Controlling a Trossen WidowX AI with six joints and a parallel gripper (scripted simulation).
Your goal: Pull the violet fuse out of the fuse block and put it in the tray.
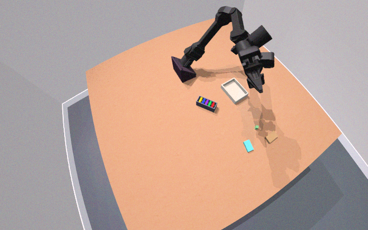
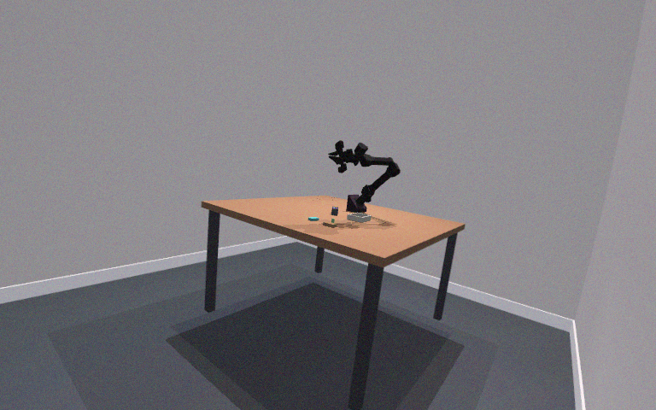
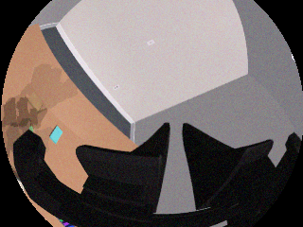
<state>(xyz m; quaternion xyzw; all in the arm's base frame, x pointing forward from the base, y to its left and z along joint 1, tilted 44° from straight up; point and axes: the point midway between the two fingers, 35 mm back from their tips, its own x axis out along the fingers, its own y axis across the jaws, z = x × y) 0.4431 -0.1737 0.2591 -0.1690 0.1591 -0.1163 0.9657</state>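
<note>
Right now the violet fuse is 200 mm behind my gripper tip, 50 mm to the right of it and 350 mm below it. The rest, counted from my gripper tip: cyan block 100 mm ahead, 20 mm to the left, 370 mm below; then small green cube 40 mm ahead, 120 mm to the left, 360 mm below; then tan block 130 mm ahead, 160 mm to the left, 370 mm below.
</note>
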